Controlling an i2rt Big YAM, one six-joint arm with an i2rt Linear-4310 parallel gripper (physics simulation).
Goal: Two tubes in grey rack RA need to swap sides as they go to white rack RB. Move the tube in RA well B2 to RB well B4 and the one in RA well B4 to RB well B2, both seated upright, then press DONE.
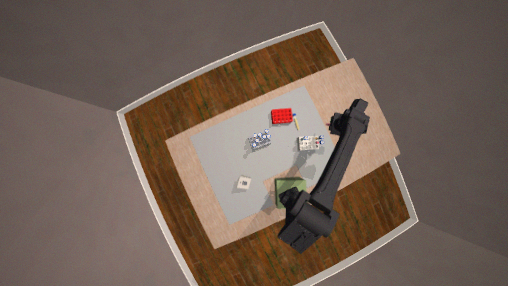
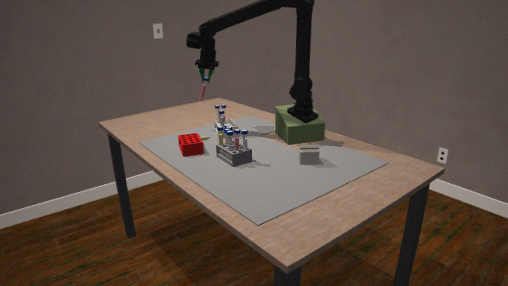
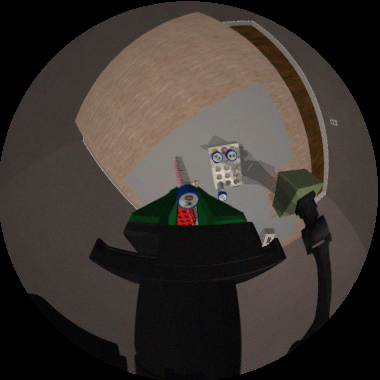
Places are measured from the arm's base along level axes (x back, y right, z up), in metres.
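Where they show: gripper, fingertip midpoint: (image 1: 330, 125) (image 2: 205, 83) (image 3: 187, 190); arm's base at its link origin: (image 1: 290, 196) (image 2: 302, 114) (image 3: 303, 202).
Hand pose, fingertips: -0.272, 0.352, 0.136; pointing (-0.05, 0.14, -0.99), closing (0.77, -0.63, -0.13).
Things, the pixels of their centre, and the offset from my fingertips, as dx, dy, dz. Level surfaces: height alone.
- blue-capped tube with pink contents, body centre: (image 3: 180, 172) (image 2: 203, 89) -0.004, +0.016, -0.033
- White rack RB at the middle of its body: (image 3: 224, 164) (image 2: 226, 128) (image 1: 307, 143) +0.049, -0.077, -0.213
- Grey rack RA at the middle of its body: (image 2: 233, 153) (image 1: 259, 139) -0.119, -0.349, -0.213
- red rack at the middle of its body: (image 3: 180, 212) (image 2: 190, 144) (image 1: 281, 116) -0.190, -0.148, -0.213
- mat at its surface level: dz -0.238
- yellow tube with a blue cap, body centre: (image 2: 197, 139) (image 1: 296, 122) -0.109, -0.073, -0.229
My gripper (image 2: 205, 77) (image 3: 187, 190) is shut on a blue-capped tube with pink contents (image 2: 202, 92) (image 3: 178, 170). It holds the tube slightly tilted, high above the table, beyond the end of white rack RB. White rack RB (image 1: 301, 148) (image 3: 222, 164) stands on the grey mat; it has two blue-capped tubes (image 3: 217, 157) (image 3: 231, 155) at one end and one (image 3: 222, 196) near the other. Grey rack RA (image 1: 260, 145) (image 2: 240, 158) holds several blue-capped tubes; its well labels are unreadable. A small pale box with a dark top mark (image 1: 244, 183) (image 2: 309, 156) (image 3: 268, 237), probably DONE, stands apart.
A red rack (image 1: 282, 116) (image 2: 191, 145) (image 3: 185, 217) stands on the mat (image 1: 215, 165) (image 2: 280, 195). A yellow tube with a blue cap (image 1: 297, 123) (image 2: 204, 138) lies beside it. The arm's base stands on a green block (image 2: 300, 132) (image 3: 295, 187).
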